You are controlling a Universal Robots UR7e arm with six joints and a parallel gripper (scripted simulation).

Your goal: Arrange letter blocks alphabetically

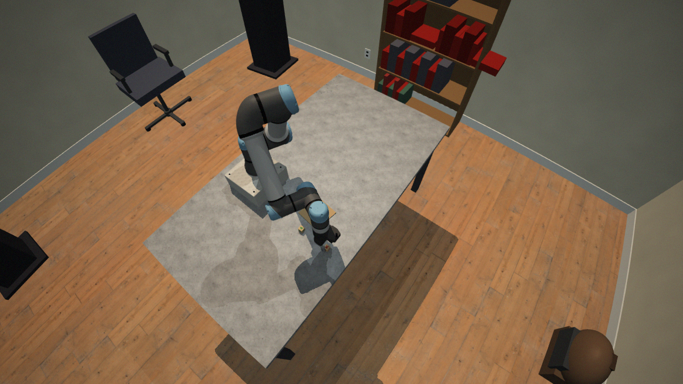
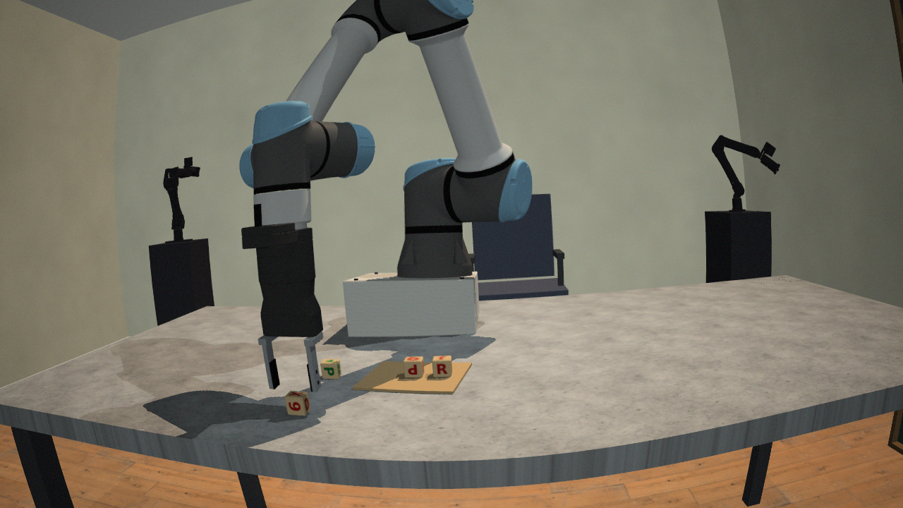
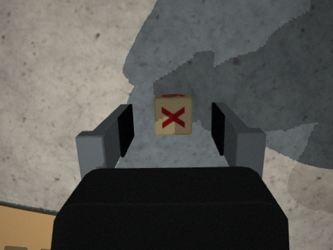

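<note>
Right now my hand is 40 mm above the X block. Round my hand: Q block (150 mm behind, 140 mm to the left, 30 mm below); tan mat (150 mm behind, 140 mm to the left, 50 mm below).
</note>
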